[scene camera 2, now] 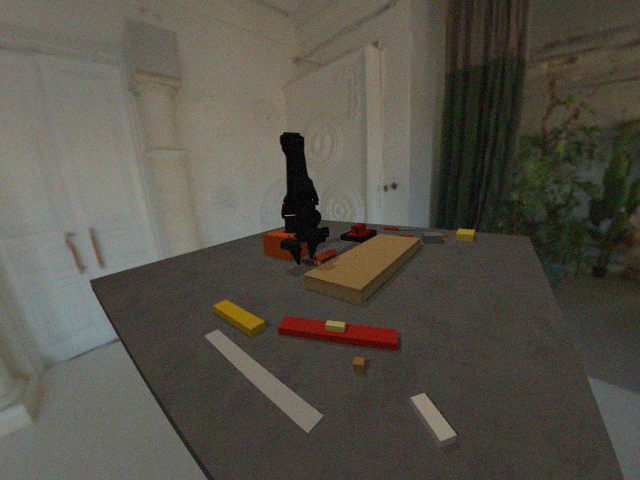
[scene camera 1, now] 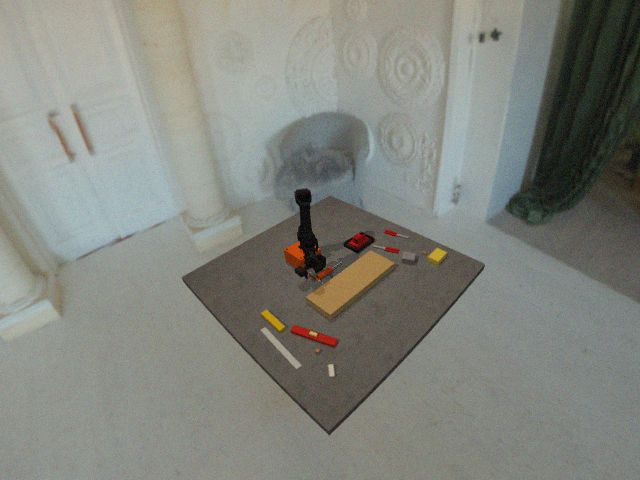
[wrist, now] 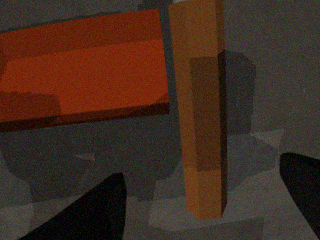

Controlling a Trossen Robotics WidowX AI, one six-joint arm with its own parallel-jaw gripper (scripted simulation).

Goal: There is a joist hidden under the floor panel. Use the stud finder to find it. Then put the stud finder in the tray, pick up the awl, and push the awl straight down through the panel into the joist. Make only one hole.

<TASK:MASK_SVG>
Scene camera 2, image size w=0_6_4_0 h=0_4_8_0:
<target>my gripper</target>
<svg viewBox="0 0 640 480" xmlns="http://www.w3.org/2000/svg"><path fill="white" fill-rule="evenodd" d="M328 227L309 227L303 222L296 221L293 224L296 227L294 237L297 239L288 238L282 240L280 248L290 251L296 263L300 265L300 252L303 250L303 248L300 248L300 244L307 242L310 259L313 259L317 245L325 242L326 237L329 237Z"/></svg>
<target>yellow bar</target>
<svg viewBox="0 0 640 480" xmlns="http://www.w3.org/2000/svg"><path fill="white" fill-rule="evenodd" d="M213 305L215 313L251 337L266 328L264 320L241 309L228 300Z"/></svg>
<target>red level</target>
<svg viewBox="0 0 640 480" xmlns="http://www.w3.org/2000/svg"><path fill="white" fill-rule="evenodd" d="M278 327L279 334L397 351L396 329L351 325L339 321L319 321L287 316L284 317Z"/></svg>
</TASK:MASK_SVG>
